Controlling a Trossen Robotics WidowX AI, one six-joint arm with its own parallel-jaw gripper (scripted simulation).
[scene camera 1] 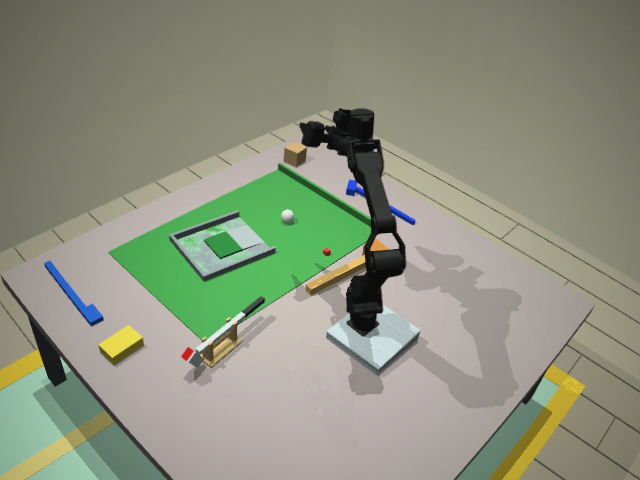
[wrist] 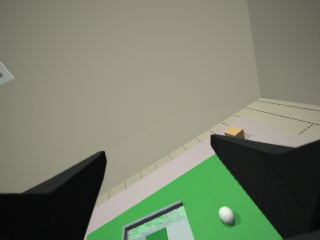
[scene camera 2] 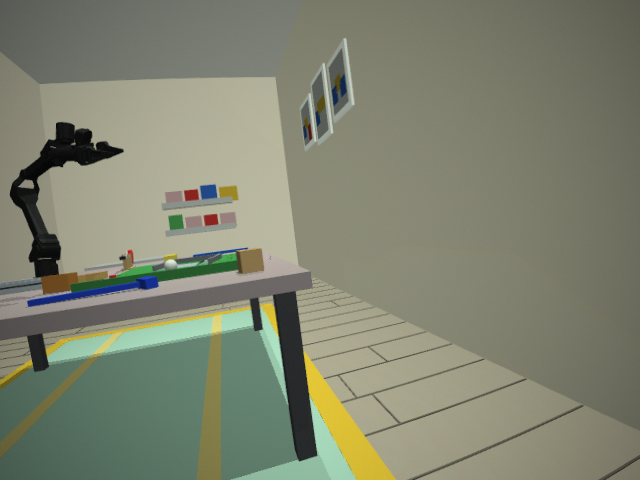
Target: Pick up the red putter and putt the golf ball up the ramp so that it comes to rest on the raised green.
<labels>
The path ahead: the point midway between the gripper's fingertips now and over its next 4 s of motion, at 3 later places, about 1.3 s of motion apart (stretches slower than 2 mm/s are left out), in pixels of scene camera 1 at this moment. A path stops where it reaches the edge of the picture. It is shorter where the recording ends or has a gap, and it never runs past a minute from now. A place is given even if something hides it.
The gripper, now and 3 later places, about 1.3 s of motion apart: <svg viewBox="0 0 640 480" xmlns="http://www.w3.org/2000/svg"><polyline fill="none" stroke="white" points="313,125 252,296 253,314 254,290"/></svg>
</labels>
